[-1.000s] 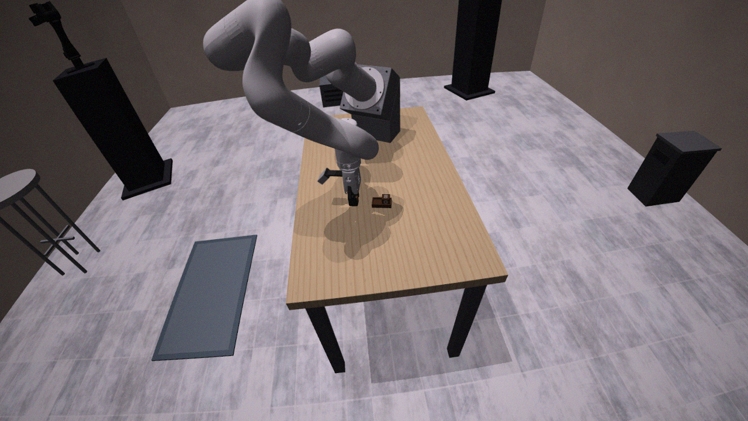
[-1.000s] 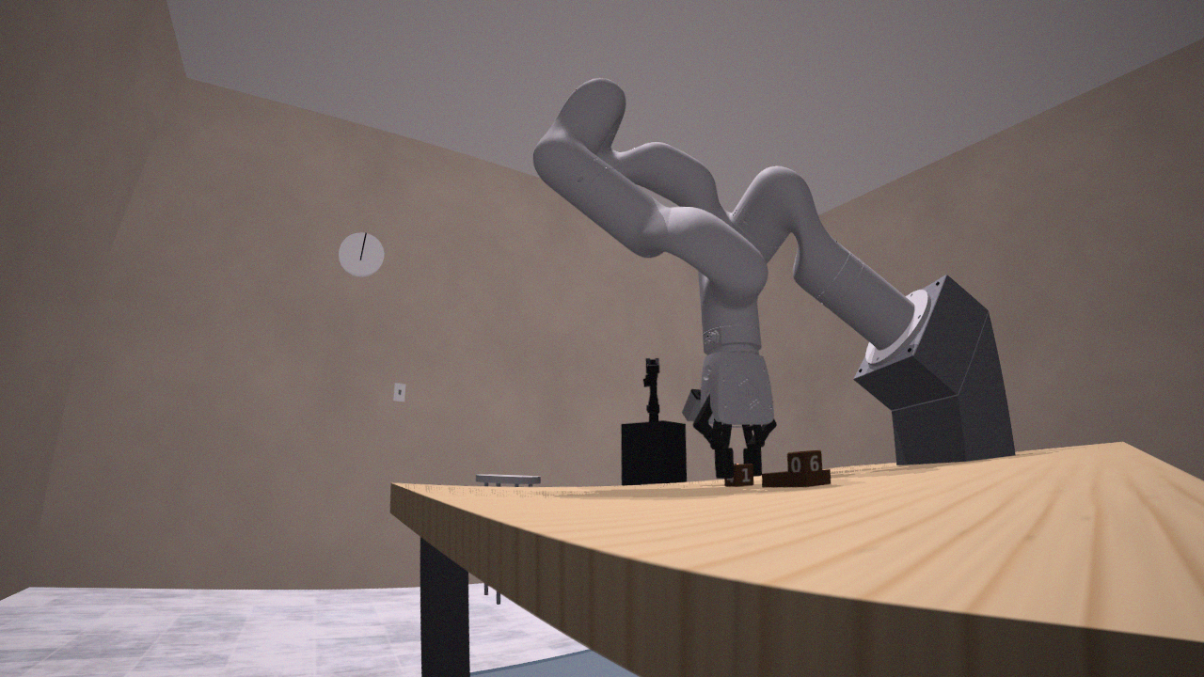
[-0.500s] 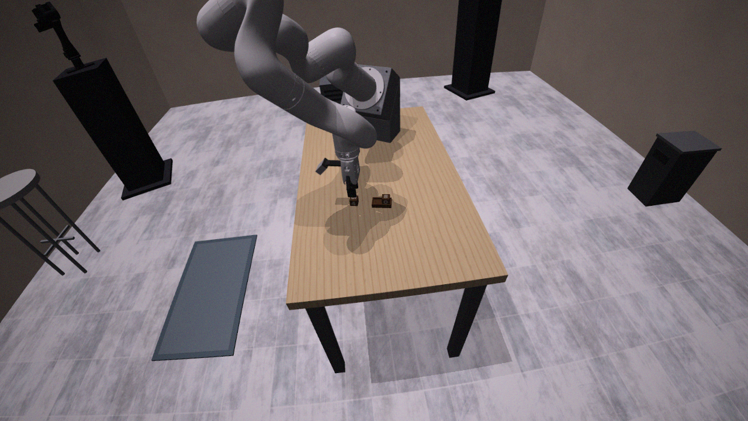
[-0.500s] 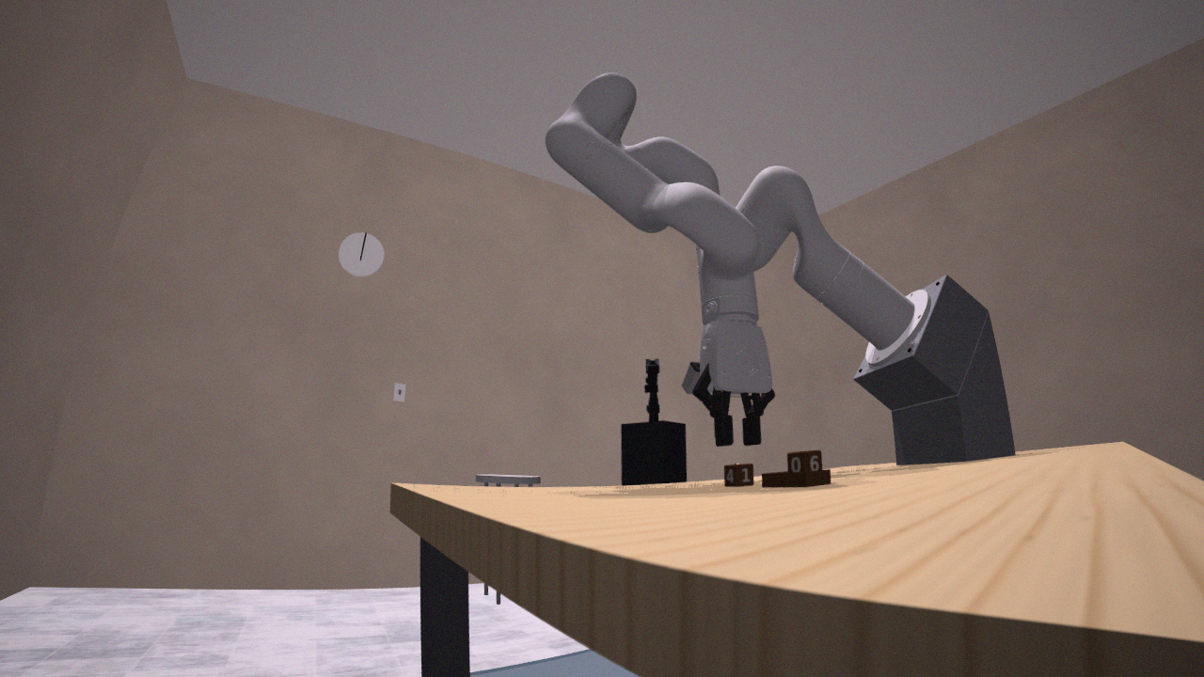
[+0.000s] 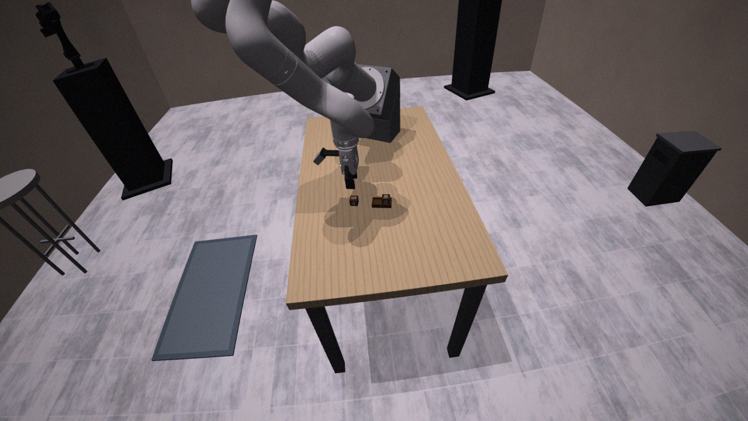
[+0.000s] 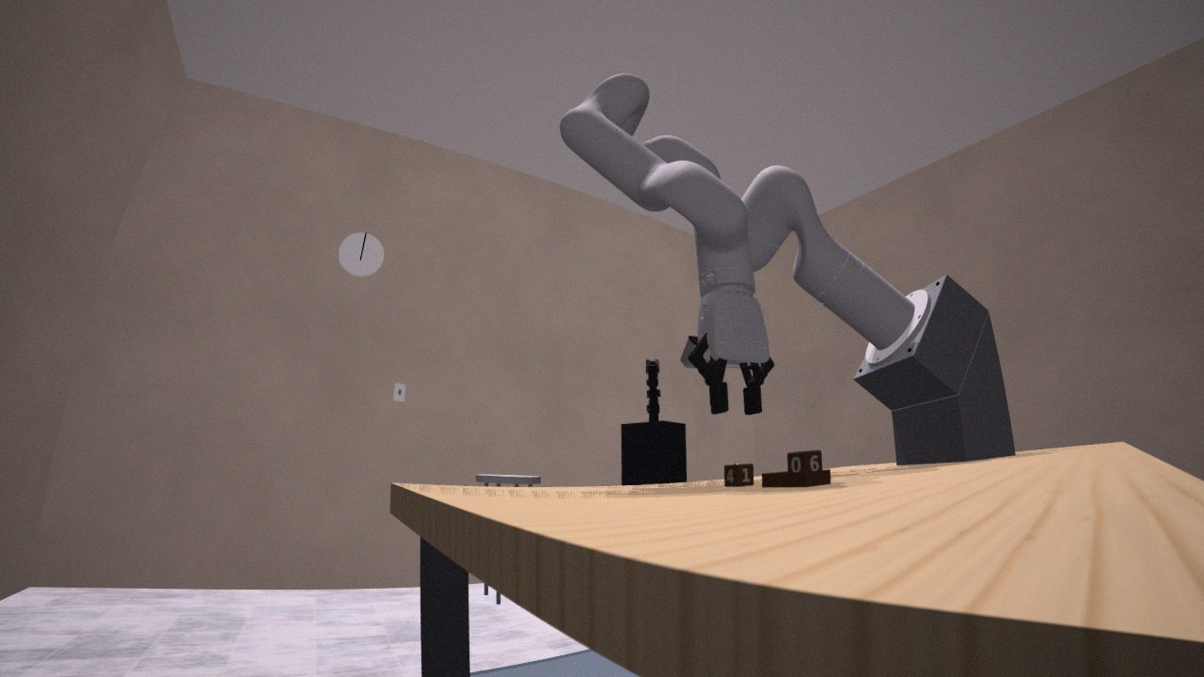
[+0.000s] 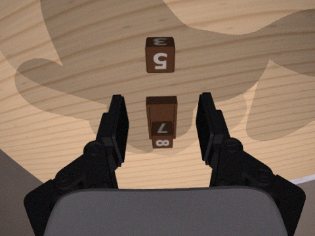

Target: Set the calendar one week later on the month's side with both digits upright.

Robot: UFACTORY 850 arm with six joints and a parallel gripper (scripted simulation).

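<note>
My hand is 110 mm above the dark brown tray, 90 mm to the right of it and 60 mm short of it.
</note>
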